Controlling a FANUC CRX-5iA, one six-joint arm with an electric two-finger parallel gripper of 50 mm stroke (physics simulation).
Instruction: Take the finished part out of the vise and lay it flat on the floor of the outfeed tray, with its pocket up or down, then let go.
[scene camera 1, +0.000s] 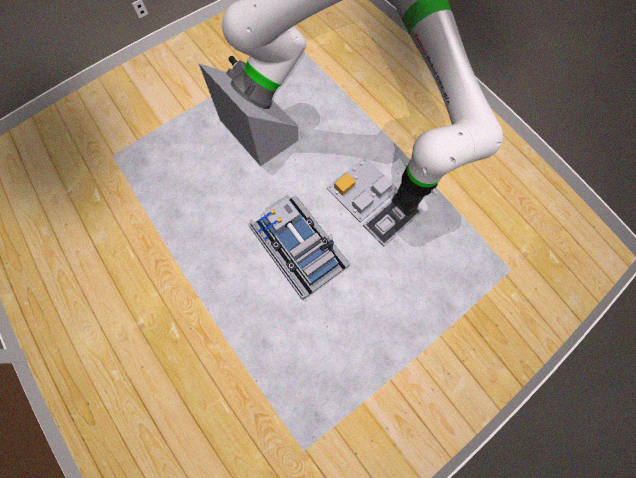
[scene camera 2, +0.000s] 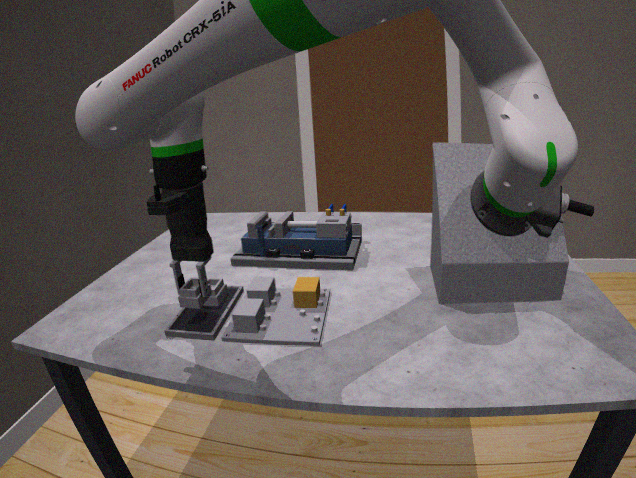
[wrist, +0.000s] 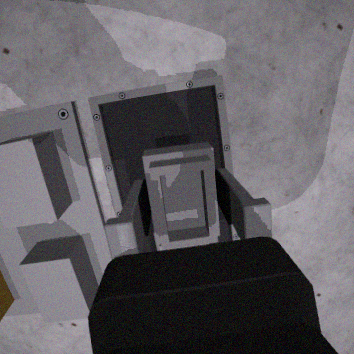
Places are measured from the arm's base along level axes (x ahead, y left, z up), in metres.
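Where they show: gripper, fingertip midpoint: (scene camera 1: 403, 208) (scene camera 2: 193, 293) (wrist: 181, 190); arm's base, link origin: (scene camera 1: 250, 94) (scene camera 2: 504, 201).
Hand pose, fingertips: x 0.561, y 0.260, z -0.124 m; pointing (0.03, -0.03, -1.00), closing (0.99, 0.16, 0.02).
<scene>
Things, the pixels of their top centre, and the offset from my fingertips. Level surfaces: height alone.
- finished part, top centre: (wrist: 185, 207) (scene camera 2: 192, 283) (scene camera 1: 404, 207) 0.001 m ahead, 0.004 m right, 0.018 m up
- second grey pocketed part, top centre: (scene camera 2: 211, 283) (scene camera 1: 386, 222) 0.008 m ahead, 0.072 m right, 0.016 m down
- grey vise, top centre: (scene camera 2: 296, 215) (scene camera 1: 298, 237) 0.074 m back, 0.355 m right, 0.042 m up
- grey plate, top centre: (wrist: 8, 229) (scene camera 2: 279, 311) (scene camera 1: 362, 188) 0.147 m back, 0.057 m right, 0.049 m down
- orange block, top centre: (scene camera 2: 306, 283) (scene camera 1: 345, 181) 0.184 m back, 0.111 m right, 0.013 m down
- same table, surface height: 0.057 m down
The finished part (scene camera 1: 397, 211) (scene camera 2: 189, 294) (wrist: 184, 200) is a grey block, held level with its pocket up. My gripper (scene camera 1: 401, 209) (scene camera 2: 192, 287) (wrist: 181, 190) is shut on it, one finger at each side. The part hangs a little above the dark floor of the outfeed tray (scene camera 1: 384, 243) (scene camera 2: 191, 335) (wrist: 160, 93). A second grey pocketed part (scene camera 1: 384, 223) (scene camera 2: 217, 290) lies in the tray beside the held one; my gripper hides it in the wrist view. The blue and grey vise (scene camera 1: 300, 241) (scene camera 2: 295, 242) stands apart from the tray; no part shows between its jaws.
A grey plate (scene camera 1: 345, 200) (scene camera 2: 290, 326) (wrist: 30, 120) lies close beside the tray. It bears an orange block (scene camera 1: 344, 183) (scene camera 2: 306, 292) (wrist: 4, 296) and two grey blocks. The robot's grey pedestal (scene camera 1: 257, 123) (scene camera 2: 501, 281) stands on the same table (scene camera 1: 329, 349) (scene camera 2: 411, 359).
</scene>
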